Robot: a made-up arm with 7 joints. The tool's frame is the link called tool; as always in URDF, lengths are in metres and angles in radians. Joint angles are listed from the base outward.
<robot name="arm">
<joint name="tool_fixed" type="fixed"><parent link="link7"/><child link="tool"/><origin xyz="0.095 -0.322 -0.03" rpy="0 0 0"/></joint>
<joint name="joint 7" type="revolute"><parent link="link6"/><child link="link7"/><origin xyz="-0.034 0.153 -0.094" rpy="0 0 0"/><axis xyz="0 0 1"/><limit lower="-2.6" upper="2.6"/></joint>
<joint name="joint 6" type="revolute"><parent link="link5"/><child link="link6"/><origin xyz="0.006 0.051 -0.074" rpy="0 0 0"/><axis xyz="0 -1 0"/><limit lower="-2.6" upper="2.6"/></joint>
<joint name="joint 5" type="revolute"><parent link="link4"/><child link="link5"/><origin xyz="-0.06 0.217 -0.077" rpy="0 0 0"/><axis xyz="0 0 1"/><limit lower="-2.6" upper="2.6"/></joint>
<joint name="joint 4" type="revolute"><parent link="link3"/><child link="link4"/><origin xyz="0.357 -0.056 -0.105" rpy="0 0 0"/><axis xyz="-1 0 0"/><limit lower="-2.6" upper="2.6"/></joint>
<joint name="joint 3" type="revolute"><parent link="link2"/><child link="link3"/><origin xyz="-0.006 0.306 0.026" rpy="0 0 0"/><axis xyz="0 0 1"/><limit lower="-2.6" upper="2.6"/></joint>
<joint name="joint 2" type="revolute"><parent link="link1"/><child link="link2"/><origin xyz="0.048 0.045 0.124" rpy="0 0 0"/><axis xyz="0 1 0"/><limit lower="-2.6" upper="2.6"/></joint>
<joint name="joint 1" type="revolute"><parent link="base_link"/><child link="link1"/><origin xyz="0 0 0.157" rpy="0 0 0"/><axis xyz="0 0 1"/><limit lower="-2.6" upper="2.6"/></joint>
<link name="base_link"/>
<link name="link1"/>
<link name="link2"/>
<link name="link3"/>
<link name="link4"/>
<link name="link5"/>
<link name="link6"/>
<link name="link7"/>
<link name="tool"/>
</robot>
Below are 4 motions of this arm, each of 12 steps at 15 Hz.
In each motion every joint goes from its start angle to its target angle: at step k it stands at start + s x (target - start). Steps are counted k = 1, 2, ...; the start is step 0. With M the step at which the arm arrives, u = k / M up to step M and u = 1 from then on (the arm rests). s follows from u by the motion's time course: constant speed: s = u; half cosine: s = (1 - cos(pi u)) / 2; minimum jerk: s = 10 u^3 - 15 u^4 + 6 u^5.
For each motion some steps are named. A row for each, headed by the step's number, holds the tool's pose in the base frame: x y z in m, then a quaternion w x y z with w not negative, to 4 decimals.
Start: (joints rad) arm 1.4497 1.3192 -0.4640 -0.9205 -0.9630 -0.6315 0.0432
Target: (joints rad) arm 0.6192 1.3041 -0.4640 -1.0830 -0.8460 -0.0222 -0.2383
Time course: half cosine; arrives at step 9
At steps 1, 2, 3, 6, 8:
1: -0.5011 0.0685 -0.0369 0.6854 -0.2400 0.6066 -0.3234
2: -0.4908 0.1075 -0.0334 0.6841 -0.2281 0.5996 -0.3469
3: -0.4699 0.1653 -0.0282 0.6804 -0.2101 0.5876 -0.3843
6: -0.3418 0.3534 -0.0121 0.6412 -0.1474 0.5277 -0.5372
8: -0.2643 0.4167 -0.0078 0.6085 -0.1239 0.4944 -0.6082

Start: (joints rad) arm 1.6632 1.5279 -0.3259 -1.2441 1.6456 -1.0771 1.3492
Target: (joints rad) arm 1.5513 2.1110 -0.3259 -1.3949 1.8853 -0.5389 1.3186
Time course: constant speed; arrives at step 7
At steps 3, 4, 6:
3: -0.7728 0.0525 0.0707 0.2595 -0.4421 -0.5135 -0.6881
4: -0.7658 0.0764 0.0682 0.2177 -0.4699 -0.4997 -0.6943
6: -0.7427 0.1217 0.0599 0.1286 -0.5169 -0.4700 -0.7038

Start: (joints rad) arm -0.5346 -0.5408 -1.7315 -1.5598 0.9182 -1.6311 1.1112
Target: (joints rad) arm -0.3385 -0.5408 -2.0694 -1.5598 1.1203 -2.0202 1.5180
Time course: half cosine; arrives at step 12
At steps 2, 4, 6, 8, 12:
2: 0.3537 0.0225 0.5589 0.8687 0.0455 -0.3993 0.2898
4: 0.3536 0.0462 0.5442 0.8676 0.0514 -0.3778 0.3191
6: 0.3522 0.0798 0.5214 0.8631 0.0649 -0.3498 0.3584
8: 0.3486 0.1146 0.4967 0.8549 0.0842 -0.3240 0.3963
12: 0.3422 0.1506 0.4711 0.8428 0.1092 -0.3011 0.4326

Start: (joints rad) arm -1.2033 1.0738 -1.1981 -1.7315 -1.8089 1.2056 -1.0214
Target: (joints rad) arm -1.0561 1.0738 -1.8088 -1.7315 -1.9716 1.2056 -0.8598
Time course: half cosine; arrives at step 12
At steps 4, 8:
4: 0.3313 -0.2820 0.0436 0.8305 0.2614 -0.2140 0.4430
8: 0.2572 -0.2610 0.1171 0.8711 0.2469 -0.1379 0.4016

